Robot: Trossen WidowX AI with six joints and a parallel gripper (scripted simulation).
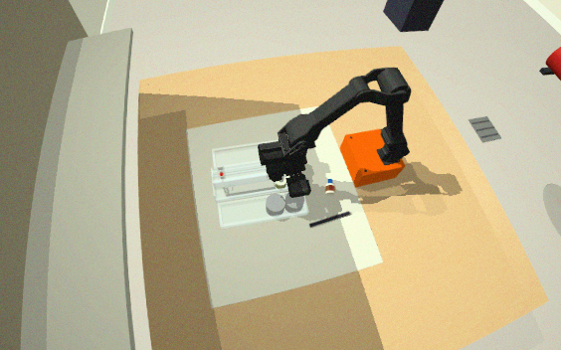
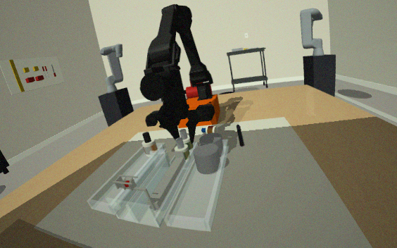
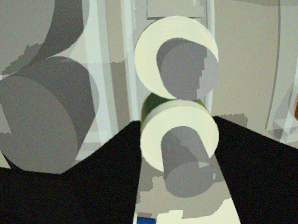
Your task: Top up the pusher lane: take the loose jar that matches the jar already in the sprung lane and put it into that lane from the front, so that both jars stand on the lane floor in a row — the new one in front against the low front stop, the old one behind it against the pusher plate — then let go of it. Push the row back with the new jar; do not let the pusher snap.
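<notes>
The pusher plate is 140 mm ahead of my gripper tip, 40 mm to the right of it and 10 mm above it. The rest, counted from my gripper tip: black bar 80 mm behind, 160 mm to the left, 30 mm below.
</notes>
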